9 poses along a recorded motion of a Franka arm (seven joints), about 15 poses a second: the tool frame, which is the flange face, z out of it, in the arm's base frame.
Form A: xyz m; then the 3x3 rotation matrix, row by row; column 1 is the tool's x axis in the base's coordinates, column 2 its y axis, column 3 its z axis. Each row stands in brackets.
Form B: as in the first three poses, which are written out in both.
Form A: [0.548, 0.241, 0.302], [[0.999, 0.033, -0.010], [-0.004, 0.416, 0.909], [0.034, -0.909, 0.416]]
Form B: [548, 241, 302], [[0.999, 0.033, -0.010], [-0.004, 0.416, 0.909], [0.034, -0.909, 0.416]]
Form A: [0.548, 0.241, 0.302], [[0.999, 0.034, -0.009], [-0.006, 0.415, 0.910], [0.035, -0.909, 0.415]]
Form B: [548, 241, 302], [[0.999, 0.034, -0.009], [-0.006, 0.415, 0.910], [0.035, -0.909, 0.415]]
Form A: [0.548, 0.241, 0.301], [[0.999, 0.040, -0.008], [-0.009, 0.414, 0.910], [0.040, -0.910, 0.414]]
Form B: [548, 241, 301], [[0.999, 0.040, -0.008], [-0.009, 0.414, 0.910], [0.040, -0.910, 0.414]]
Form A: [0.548, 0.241, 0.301], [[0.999, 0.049, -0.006], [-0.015, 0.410, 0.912], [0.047, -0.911, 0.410]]
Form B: [548, 241, 301], [[0.999, 0.049, -0.006], [-0.015, 0.410, 0.912], [0.047, -0.911, 0.410]]
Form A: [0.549, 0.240, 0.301], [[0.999, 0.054, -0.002], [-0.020, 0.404, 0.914], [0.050, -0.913, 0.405]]
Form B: [549, 240, 301], [[0.999, 0.054, -0.002], [-0.020, 0.404, 0.914], [0.050, -0.913, 0.405]]
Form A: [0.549, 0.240, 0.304], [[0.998, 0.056, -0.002], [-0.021, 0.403, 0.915], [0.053, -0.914, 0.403]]
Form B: [549, 240, 304], [[0.998, 0.056, -0.002], [-0.021, 0.403, 0.915], [0.053, -0.914, 0.403]]
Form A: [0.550, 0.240, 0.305], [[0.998, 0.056, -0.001], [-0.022, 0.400, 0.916], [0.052, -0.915, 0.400]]
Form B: [550, 240, 305], [[0.998, 0.056, -0.001], [-0.022, 0.400, 0.916], [0.052, -0.915, 0.400]]
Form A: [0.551, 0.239, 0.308], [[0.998, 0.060, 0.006], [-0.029, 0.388, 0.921], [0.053, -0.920, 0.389]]
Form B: [551, 239, 308], [[0.998, 0.060, 0.006], [-0.029, 0.388, 0.921], [0.053, -0.920, 0.389]]
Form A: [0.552, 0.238, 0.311], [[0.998, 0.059, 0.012], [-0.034, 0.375, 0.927], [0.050, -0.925, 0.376]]
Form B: [552, 238, 311], [[0.998, 0.059, 0.012], [-0.034, 0.375, 0.927], [0.050, -0.925, 0.376]]
